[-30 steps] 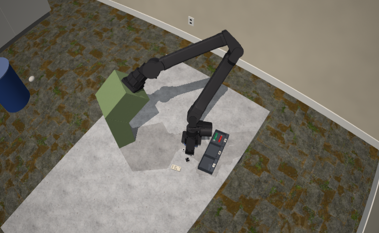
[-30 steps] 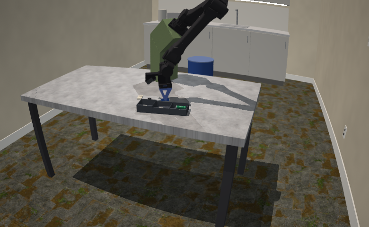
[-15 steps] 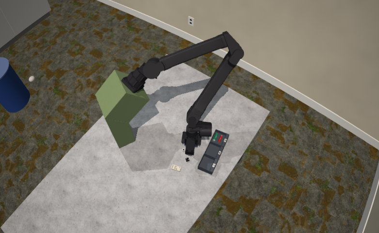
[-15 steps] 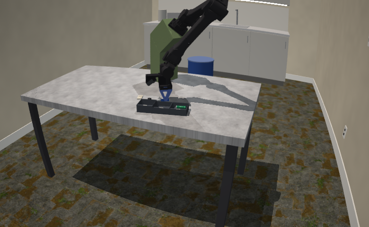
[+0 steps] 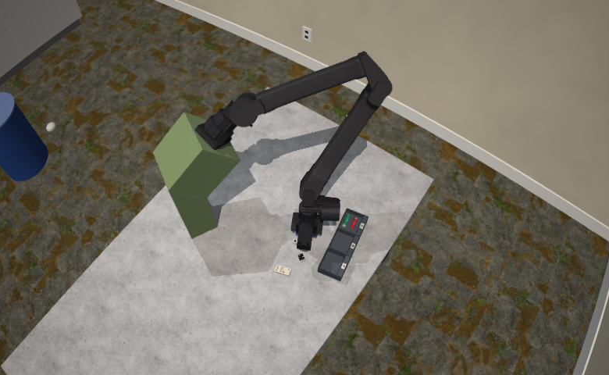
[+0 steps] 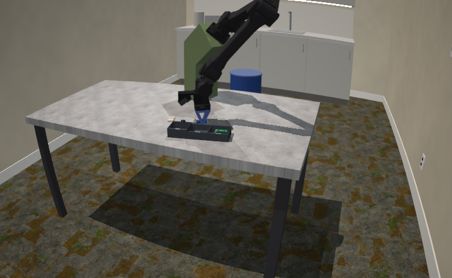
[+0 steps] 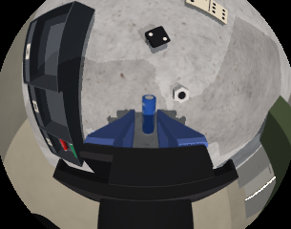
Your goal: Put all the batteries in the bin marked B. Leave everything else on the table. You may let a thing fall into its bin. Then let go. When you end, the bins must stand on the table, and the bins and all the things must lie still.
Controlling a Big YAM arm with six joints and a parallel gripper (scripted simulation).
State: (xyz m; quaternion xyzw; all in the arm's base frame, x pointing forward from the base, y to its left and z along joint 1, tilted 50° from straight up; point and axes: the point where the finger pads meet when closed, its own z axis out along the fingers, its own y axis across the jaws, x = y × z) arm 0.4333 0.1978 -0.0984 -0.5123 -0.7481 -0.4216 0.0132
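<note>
Right now the white ring-shaped piece is 40 mm to the right of my hand, 20 mm behind it and 10 mm below it. Round my hand: black die (80 mm to the right, 40 mm ahead); then blue battery (right at my hand); then dark three-compartment bin (120 mm ahead, 50 mm to the left, 10 mm above).
</note>
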